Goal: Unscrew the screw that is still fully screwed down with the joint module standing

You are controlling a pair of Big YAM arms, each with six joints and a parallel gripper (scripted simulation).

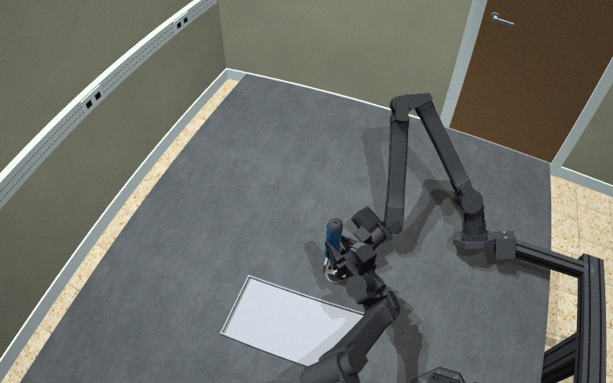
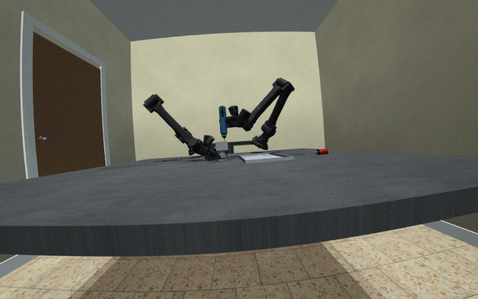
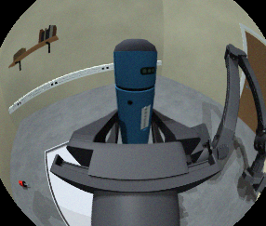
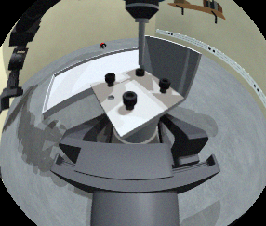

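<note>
My right hand is 5 cm below the grey bracket. The rest, counted from my right hand: flat white tray: 4 cm ahead, 22 cm to the left, 2 cm below; red-handled screwdriver: 10 cm ahead, 55 cm to the left, 1 cm below.
</note>
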